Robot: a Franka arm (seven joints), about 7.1 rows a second.
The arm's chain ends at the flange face. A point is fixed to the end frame.
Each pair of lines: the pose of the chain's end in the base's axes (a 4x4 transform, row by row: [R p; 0 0 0 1], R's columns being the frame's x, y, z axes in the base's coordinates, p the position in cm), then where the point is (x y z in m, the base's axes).
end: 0.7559 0.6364 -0.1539 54.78; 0.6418 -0.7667 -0.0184 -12.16; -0.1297 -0.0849 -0.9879 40.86; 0 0 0 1
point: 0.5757 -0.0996 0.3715
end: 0.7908 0.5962 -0.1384 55.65; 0.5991 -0.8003 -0.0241 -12.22; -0.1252 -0.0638 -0.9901 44.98; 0 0 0 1
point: 0.5861 -0.1022 0.4129
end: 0.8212 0.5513 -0.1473 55.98; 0.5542 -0.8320 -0.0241 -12.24; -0.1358 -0.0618 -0.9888 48.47; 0 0 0 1
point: 0.5901 -0.1043 0.4474
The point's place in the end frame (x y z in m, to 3 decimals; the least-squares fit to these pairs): 0.040 0.004 0.032
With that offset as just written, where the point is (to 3 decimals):
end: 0.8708 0.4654 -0.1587 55.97; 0.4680 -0.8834 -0.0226 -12.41; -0.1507 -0.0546 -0.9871 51.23; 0 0 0 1
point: 0.591 -0.110 0.474
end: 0.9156 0.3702 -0.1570 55.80; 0.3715 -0.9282 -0.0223 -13.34; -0.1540 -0.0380 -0.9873 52.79; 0 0 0 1
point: 0.591 -0.123 0.490
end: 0.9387 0.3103 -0.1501 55.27; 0.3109 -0.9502 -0.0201 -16.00; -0.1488 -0.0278 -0.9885 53.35; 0 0 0 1
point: 0.587 -0.152 0.496
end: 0.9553 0.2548 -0.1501 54.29; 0.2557 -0.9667 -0.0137 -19.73; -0.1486 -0.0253 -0.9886 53.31; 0 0 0 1
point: 0.577 -0.191 0.495
